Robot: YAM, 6 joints.
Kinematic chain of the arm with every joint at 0, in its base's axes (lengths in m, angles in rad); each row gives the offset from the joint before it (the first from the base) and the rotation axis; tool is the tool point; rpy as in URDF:
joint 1: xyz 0 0 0.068 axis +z
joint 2: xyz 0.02 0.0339 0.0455 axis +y
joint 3: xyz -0.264 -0.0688 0 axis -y
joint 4: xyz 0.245 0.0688 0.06 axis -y
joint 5: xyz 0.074 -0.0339 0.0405 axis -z
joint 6: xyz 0.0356 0 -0.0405 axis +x
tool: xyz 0 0 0 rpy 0 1.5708 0
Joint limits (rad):
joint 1: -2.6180..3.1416
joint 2: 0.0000..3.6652
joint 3: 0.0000..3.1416
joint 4: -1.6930..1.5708
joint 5: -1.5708..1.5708
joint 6: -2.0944..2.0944
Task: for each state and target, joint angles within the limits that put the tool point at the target. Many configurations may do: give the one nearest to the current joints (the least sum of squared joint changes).
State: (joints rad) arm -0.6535 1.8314 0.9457 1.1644 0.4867 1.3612
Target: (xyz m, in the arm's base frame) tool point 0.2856 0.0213 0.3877
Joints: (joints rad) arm 0.1249 1.3715 0.8849 1.2938 0.4174 1.3612
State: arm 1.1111 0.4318 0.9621 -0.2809 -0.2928 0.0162
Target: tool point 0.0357 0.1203 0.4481
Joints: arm 1.1967 0.6816 1.0708 -0.2047 -0.3063 0.0162
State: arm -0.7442 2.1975 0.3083 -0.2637 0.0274 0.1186
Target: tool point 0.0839 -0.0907 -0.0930
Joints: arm -0.8121 2.6389 0.5654 -0.1027 0.0423 0.1186
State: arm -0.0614 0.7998 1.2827 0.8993 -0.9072 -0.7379
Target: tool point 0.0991 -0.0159 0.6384
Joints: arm -0.3947 1.1443 1.7269 0.8362 -0.7185 -0.7379
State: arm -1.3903 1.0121 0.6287 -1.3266 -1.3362 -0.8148
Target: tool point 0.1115 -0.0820 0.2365
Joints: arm -0.8889 1.0464 0.7087 -1.2937 -1.3696 -0.8148
